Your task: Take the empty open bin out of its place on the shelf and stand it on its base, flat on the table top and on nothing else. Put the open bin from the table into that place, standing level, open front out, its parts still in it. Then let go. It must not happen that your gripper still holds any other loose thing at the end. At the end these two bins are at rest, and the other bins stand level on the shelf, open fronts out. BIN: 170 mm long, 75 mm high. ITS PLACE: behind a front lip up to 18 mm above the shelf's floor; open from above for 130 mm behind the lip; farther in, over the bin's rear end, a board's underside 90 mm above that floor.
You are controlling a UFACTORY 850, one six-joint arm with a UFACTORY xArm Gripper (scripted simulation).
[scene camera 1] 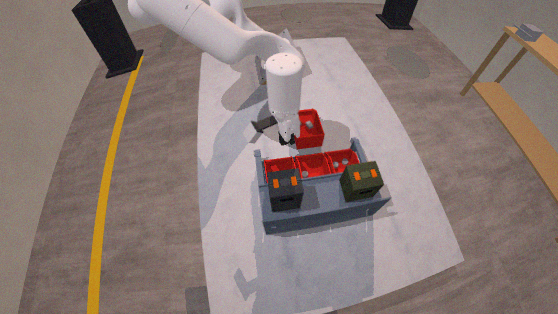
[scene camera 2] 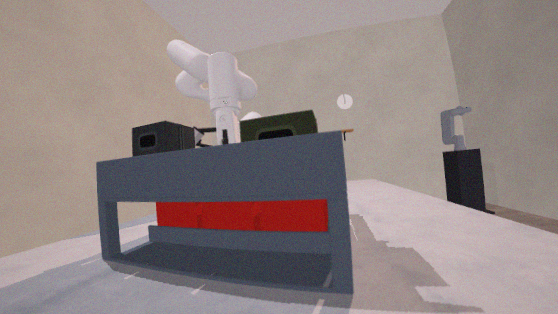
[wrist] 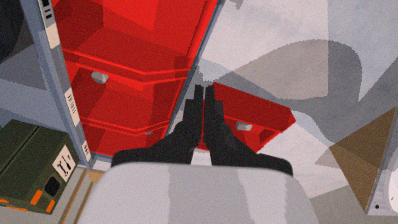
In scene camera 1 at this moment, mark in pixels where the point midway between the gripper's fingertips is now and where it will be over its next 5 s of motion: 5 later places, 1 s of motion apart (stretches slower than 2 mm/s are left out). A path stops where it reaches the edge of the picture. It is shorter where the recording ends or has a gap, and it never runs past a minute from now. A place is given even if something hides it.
My gripper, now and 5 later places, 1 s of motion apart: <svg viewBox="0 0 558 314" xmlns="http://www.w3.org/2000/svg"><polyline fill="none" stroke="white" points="284,142 277,148 277,155 278,157 278,159 278,161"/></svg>
